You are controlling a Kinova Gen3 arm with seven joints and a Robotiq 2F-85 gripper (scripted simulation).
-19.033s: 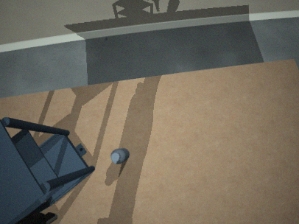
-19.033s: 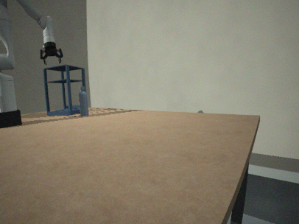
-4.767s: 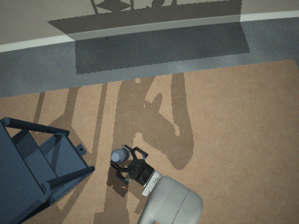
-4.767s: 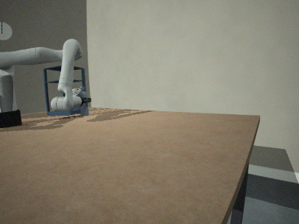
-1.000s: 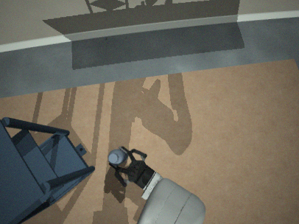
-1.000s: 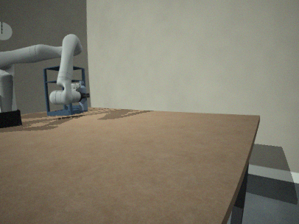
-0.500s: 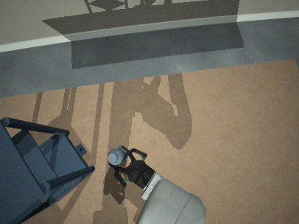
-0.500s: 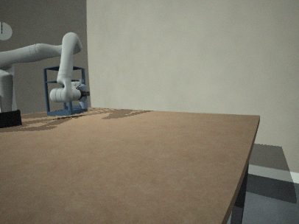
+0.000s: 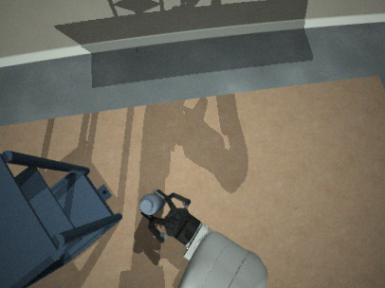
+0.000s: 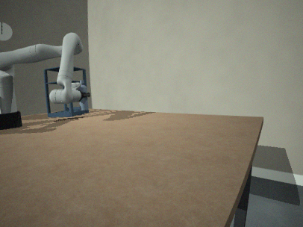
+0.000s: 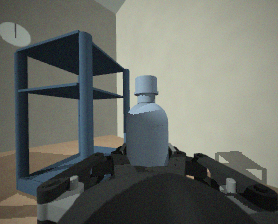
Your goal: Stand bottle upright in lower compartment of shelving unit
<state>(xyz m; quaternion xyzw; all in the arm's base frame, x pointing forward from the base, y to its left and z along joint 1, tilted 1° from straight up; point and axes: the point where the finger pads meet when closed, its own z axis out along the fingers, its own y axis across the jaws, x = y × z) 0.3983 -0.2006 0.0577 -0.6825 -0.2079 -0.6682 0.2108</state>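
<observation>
The shelving unit lies 290 mm to the left of my hand, 50 mm ahead of it and 40 mm above it. The rest, counted from my hand: pale blue bottle: 30 mm above.
</observation>
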